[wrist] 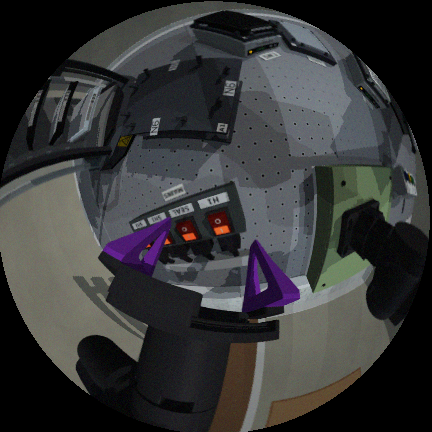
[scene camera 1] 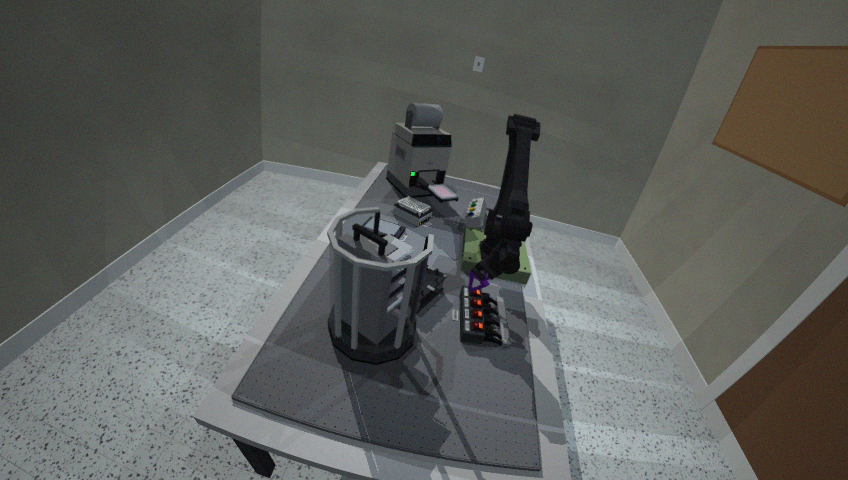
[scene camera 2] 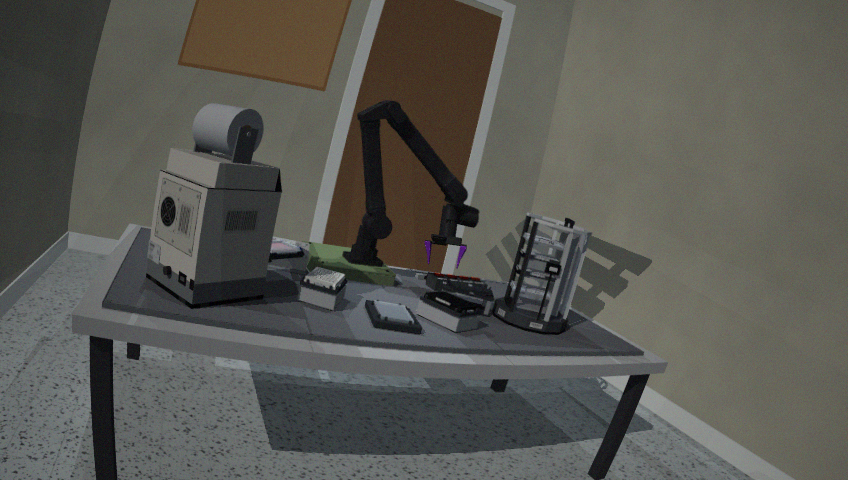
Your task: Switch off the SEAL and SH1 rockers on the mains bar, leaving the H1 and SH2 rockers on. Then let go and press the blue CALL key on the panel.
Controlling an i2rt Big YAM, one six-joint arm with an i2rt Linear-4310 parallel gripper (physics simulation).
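Frame: origin at the arm's base, x right, y ahead, z up, level; millimetres.
Where they show: gripper, fingertip midpoint: [wrist: 211, 232] [scene camera 1: 476, 285] [scene camera 2: 442, 266]; arm's base at its link origin: [wrist: 358, 225] [scene camera 2: 362, 261].
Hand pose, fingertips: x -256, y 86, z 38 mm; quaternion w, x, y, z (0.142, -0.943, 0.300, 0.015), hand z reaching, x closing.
Things, the pixels of their centre, and the offset from my fingertips.
- H1 rocker at the middle of its body: [wrist: 219, 223] dz -31, dx +2, dy -5 mm
- SEAL rocker at the middle of its body: [wrist: 187, 230] dz -31, dx -48, dy -5 mm
- panel at the middle of its body: [scene camera 2: 274, 251] [scene camera 1: 476, 212] dz -36, dx +578, dy -47 mm
- tall round rack at the middle of its body: [scene camera 1: 375, 283] [scene camera 2: 544, 269] dz +97, dx -182, dy +301 mm
- dark platform marked N6 at the middle of its body: [wrist: 176, 96] [scene camera 2: 466, 295] [scene camera 1: 417, 283] dz -40, dx +7, dy +187 mm
The mains bar [scene camera 1: 464, 333] [scene camera 2: 467, 286] [wrist: 239, 210] lies on the table beside the green base. Its four rockers glow orange in scene camera 1. In the wrist view the H1 rocker [wrist: 218, 223] and SEAL rocker [wrist: 187, 230] show lit orange lower halves. The SH1 rocker is partly behind the left finger; SH2 is mostly hidden there. My gripper [scene camera 1: 479, 283] [scene camera 2: 443, 264] [wrist: 211, 232] is open and empty, above the H1 end of the bar, with its fingertips apart from it. The panel [scene camera 1: 477, 214] [wrist: 411, 189] with coloured keys stands beyond the green base; its blue CALL key is tiny.
A tall round rack [scene camera 1: 355, 309] [scene camera 2: 529, 321] stands across the table from the bar. A dark platform marked N6 [wrist: 170, 97] lies between them. The green base [scene camera 1: 518, 274] [scene camera 2: 333, 259] [wrist: 327, 225] carries the arm. A large device [scene camera 1: 419, 155] [scene camera 2: 238, 237] stands at the table's far end.
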